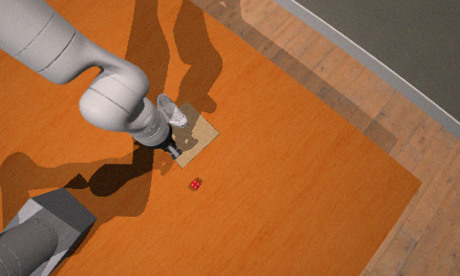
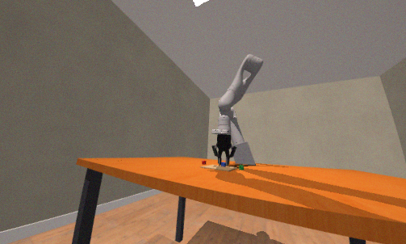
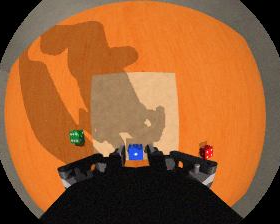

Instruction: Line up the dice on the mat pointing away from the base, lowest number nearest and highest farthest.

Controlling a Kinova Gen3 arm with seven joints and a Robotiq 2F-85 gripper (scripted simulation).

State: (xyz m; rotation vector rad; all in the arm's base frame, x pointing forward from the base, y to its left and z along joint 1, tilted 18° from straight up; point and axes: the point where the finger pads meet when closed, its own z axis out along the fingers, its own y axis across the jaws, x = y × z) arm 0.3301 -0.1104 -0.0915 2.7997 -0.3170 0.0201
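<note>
The blue die is 1 cm below my hand. Round my hand: green die (9 cm to the left, 4 cm ahead, 2 cm below); tan mat (5 cm ahead, 2 cm below, 1 cm to the right); red die (12 cm to the right, 5 cm behind, 2 cm below).
</note>
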